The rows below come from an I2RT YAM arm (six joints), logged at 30 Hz.
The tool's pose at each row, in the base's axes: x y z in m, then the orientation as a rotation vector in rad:
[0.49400, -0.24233, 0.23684, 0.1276, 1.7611, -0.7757]
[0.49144, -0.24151, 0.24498, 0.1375, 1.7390, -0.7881]
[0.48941, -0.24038, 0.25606, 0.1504, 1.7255, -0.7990]
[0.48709, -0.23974, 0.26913, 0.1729, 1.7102, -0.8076]
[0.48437, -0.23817, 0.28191, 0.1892, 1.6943, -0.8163]
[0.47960, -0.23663, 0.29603, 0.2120, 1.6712, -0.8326]
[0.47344, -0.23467, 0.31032, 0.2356, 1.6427, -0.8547]
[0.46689, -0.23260, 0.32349, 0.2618, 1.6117, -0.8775]
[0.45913, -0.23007, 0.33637, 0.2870, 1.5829, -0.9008]
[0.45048, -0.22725, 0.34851, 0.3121, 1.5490, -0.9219]
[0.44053, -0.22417, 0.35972, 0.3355, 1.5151, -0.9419]
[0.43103, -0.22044, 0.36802, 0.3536, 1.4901, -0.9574]
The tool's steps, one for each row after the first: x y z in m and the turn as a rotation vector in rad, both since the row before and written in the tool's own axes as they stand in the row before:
[-0.00662, -0.00407, -0.00363, 0.0185, -0.0153, 0.0043]
[-0.00959, -0.00489, -0.00352, 0.0169, -0.0066, 0.0049]
[-0.01118, -0.00627, -0.00352, 0.0207, -0.0052, 0.0125]
[-0.01116, -0.00558, -0.00418, 0.0179, -0.0077, 0.0088]
[-0.01183, -0.00722, -0.00569, 0.0280, -0.0108, 0.0100]
[-0.01184, -0.00778, -0.00672, 0.0337, -0.0144, 0.0083]
[-0.01090, -0.00761, -0.00663, 0.0364, -0.0152, 0.0099]
[-0.01064, -0.00804, -0.00739, 0.0358, -0.0131, 0.0081]
[-0.00999, -0.00830, -0.00783, 0.0360, -0.0174, 0.0108]
[-0.00915, -0.00882, -0.00852, 0.0347, -0.0178, 0.0104]
[-0.00698, -0.00725, -0.00847, 0.0267, -0.0125, 0.0074]

